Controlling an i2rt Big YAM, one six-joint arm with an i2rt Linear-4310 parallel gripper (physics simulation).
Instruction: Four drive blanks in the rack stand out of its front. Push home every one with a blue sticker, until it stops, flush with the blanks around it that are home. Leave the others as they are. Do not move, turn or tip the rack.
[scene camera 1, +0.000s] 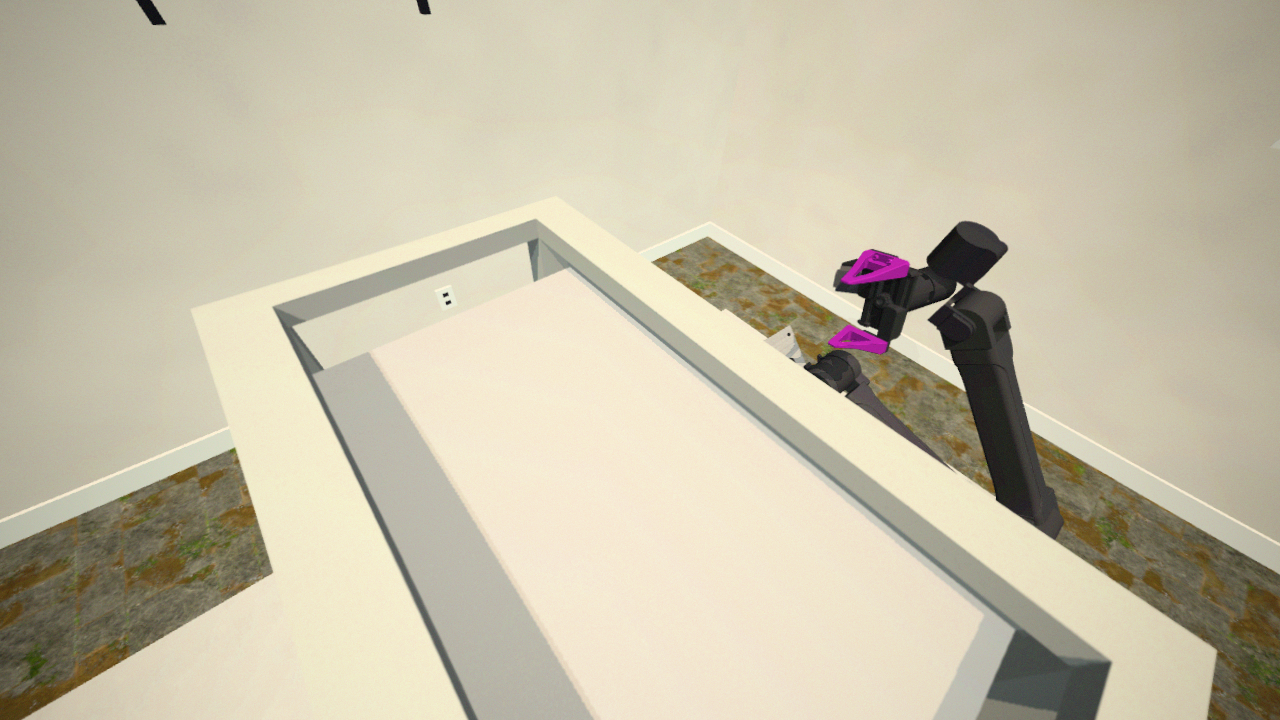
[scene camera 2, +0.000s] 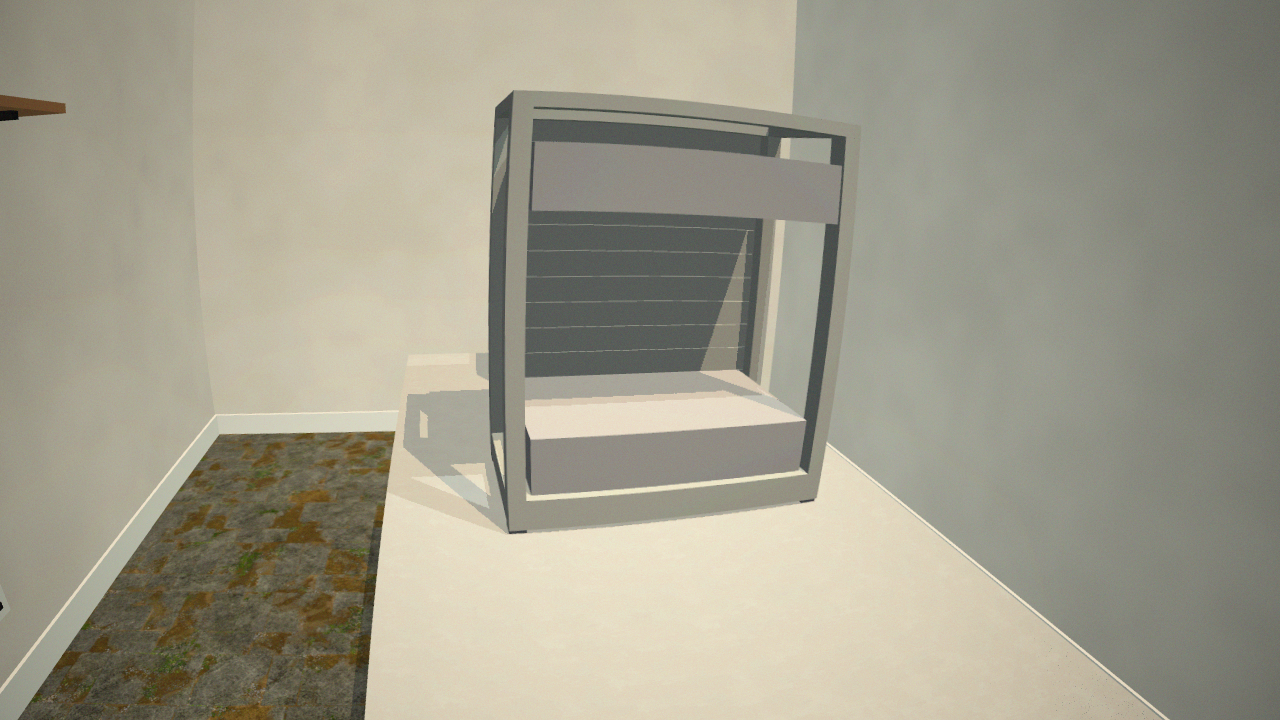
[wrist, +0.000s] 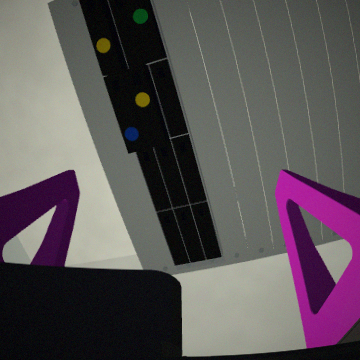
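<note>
The rack (scene camera 1: 760, 367) (scene camera 2: 517, 313) (wrist: 120, 165) stands upright; its front shows in the wrist view, with black drive blanks at the left. A blank with a blue sticker (wrist: 131, 134) stands out at the lower end of a raised group. A yellow sticker (wrist: 142, 99) is beside and above it on this group. Another yellow sticker (wrist: 103, 45) and a green sticker (wrist: 140, 16) are higher up; how far their blanks stand out is hard to tell. The blanks below (wrist: 187, 220) look flush. My gripper (scene camera 1: 837, 311) (wrist: 176, 180) is open and empty, apart from the rack's front.
The rack stands on a pale table (scene camera 2: 671, 608). Light grey vertical panels (wrist: 265, 100) fill the rack front right of the blanks. Dark arm parts (scene camera 1: 836, 371) show low beyond the rack's top bar. Walls surround the table, and a wooden shelf (scene camera 2: 35, 105) is on the left.
</note>
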